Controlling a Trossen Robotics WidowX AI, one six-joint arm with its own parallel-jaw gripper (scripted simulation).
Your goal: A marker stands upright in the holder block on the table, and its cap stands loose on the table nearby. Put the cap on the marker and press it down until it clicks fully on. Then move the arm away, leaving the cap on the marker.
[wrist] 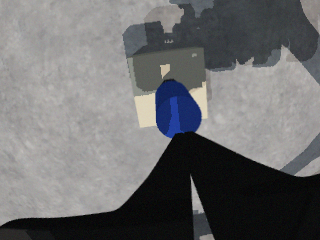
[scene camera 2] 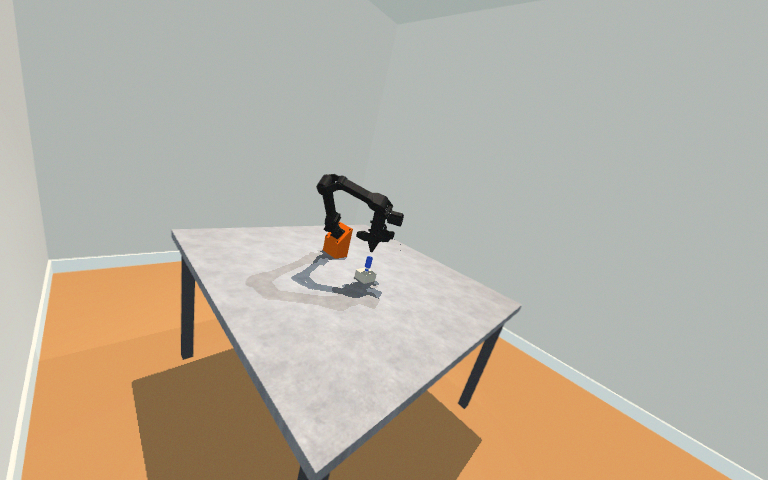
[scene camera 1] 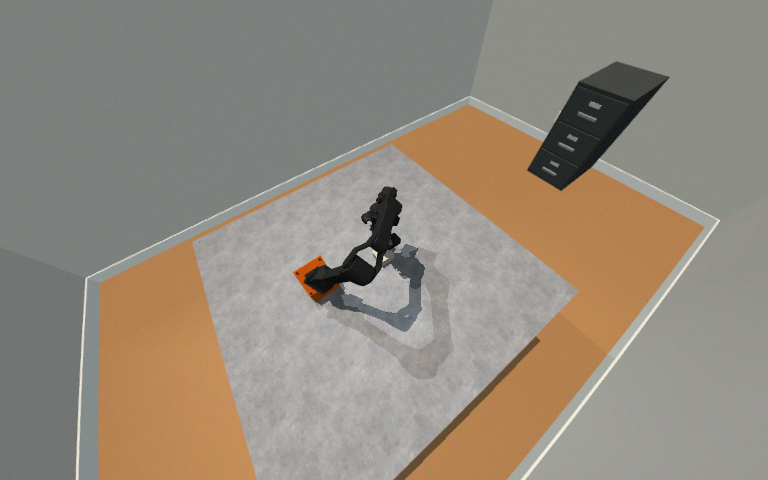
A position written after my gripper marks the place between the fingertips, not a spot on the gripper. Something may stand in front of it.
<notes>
My gripper (wrist: pixel 184 140) is shut and holds nothing. I also see a blue cap (wrist: pixel 176 111).
</notes>
